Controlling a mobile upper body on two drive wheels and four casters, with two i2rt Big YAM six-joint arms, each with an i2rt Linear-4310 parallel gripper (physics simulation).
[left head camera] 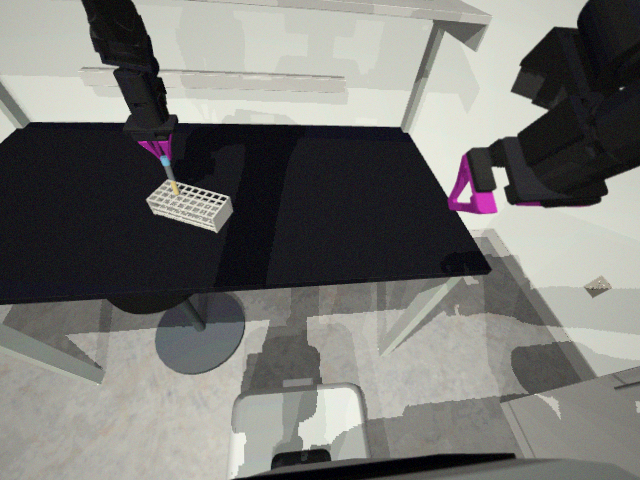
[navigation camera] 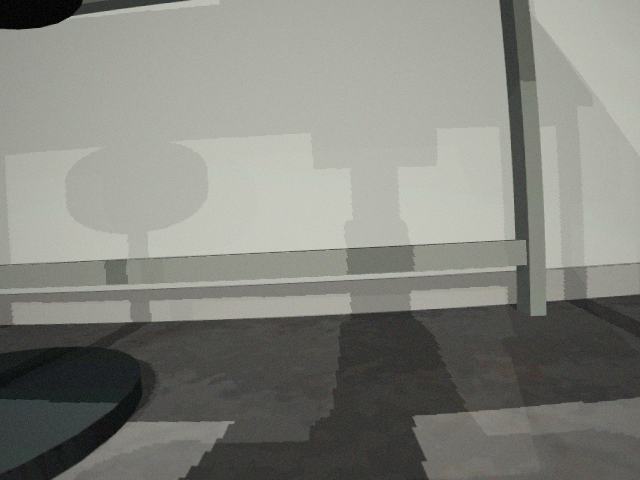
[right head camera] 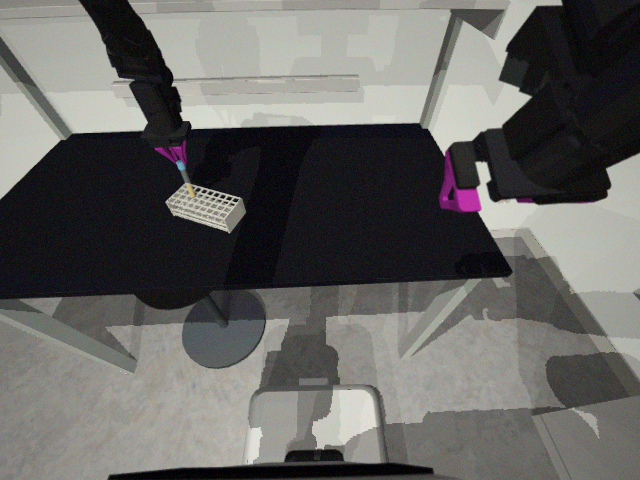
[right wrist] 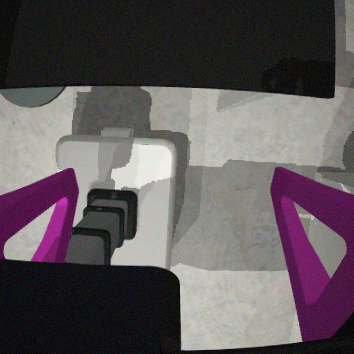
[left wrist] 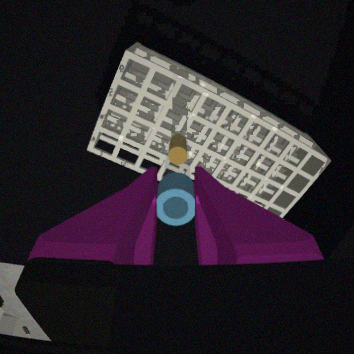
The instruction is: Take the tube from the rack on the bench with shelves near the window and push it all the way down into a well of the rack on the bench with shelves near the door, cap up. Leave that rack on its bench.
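Frame: origin at the left arm's base, x up, y back, z right, level; centimetres.
Seen in the pictures: left gripper, fingertip midpoint: (left head camera: 166, 159) (right head camera: 182, 163) (left wrist: 175, 177); right gripper, fingertip midpoint: (left head camera: 482, 202) (right head camera: 479, 200) (right wrist: 174, 178).
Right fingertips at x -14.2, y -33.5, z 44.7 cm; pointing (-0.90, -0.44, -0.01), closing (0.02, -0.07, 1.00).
Observation:
Pixels of each thing's top centre, then the offset from my right fingertips to it. Level surfaces: height alone.
- tube, middle of its top: (left wrist: 175, 224) (left head camera: 163, 158) (right head camera: 178, 163) dx -18.6, dy -35.4, dz -55.3 cm
- black bench, its level: dx -35.4 cm
- round stool base, middle of its top: (right wrist: 29, 62) (left head camera: 201, 327) (right head camera: 224, 323) dx -123.8, dy -34.4, dz -72.9 cm
The tube (left head camera: 169, 171) (right head camera: 186, 175) (left wrist: 175, 207) has a light blue cap at its upper end and an orange lower part. It leans slightly. My left gripper (left head camera: 164, 155) (right head camera: 179, 159) (left wrist: 175, 177) is shut on it near the cap. The orange end overlaps the top grid of the white rack (left head camera: 223, 217) (right head camera: 236, 215) (left wrist: 131, 55), towards its left end in the head views; whether it is inside a well or above it I cannot tell. The rack stands on the black bench (left head camera: 336, 206) (right head camera: 351, 206). My right gripper (left head camera: 504, 206) (right head camera: 493, 204) (right wrist: 174, 178) is open and empty, beyond the bench's right edge.
A shelf (left head camera: 310, 7) runs above the back of the bench on posts (left head camera: 424, 77) (right head camera: 442, 72). A round stool base (left head camera: 201, 346) (right head camera: 222, 341) (navigation camera: 62, 428) stands under the bench. My light base (left head camera: 330, 408) (right head camera: 346, 408) (right wrist: 145, 160) is in front of the bench. A wall is behind.

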